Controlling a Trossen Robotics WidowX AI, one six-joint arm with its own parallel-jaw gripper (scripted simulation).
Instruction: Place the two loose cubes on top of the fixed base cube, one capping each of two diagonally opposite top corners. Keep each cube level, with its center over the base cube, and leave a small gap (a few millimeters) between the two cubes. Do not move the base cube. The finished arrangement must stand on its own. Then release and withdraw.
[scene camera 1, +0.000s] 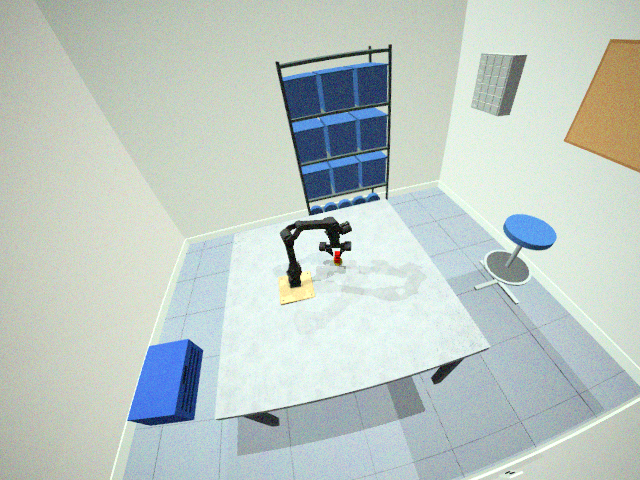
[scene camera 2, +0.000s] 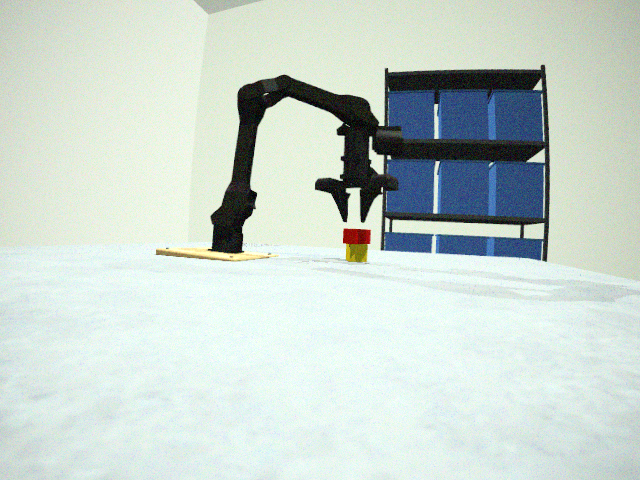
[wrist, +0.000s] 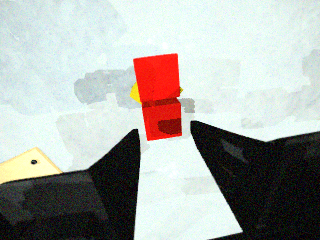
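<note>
Red cube (wrist: 162, 118). Another red cube (wrist: 157, 76). My gripper (scene camera 2: 353, 222), also in wrist view (wrist: 164, 129).
</note>
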